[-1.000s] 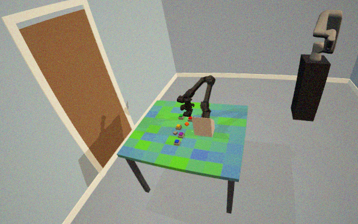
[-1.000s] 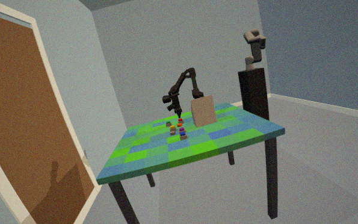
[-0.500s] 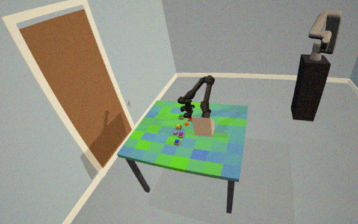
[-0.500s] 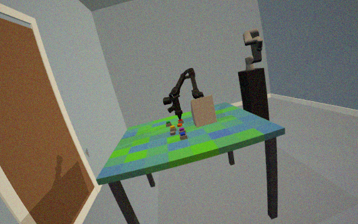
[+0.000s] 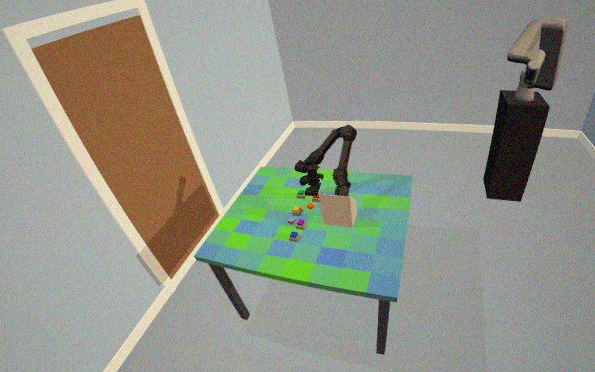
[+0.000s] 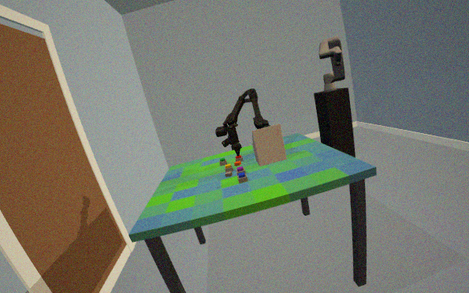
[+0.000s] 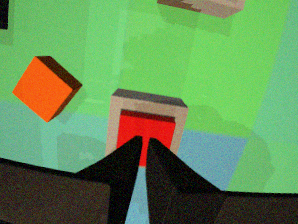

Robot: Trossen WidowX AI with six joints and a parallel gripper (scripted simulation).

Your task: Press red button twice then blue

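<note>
Right now my gripper tip is 1 cm above the red button. Round my gripper tip: orange block (7 cm to the left, 2 cm below, 2 cm ahead); then green button (11 cm ahead, 2 cm to the right); then yellow button (14 cm to the left, 8 cm ahead).
</note>
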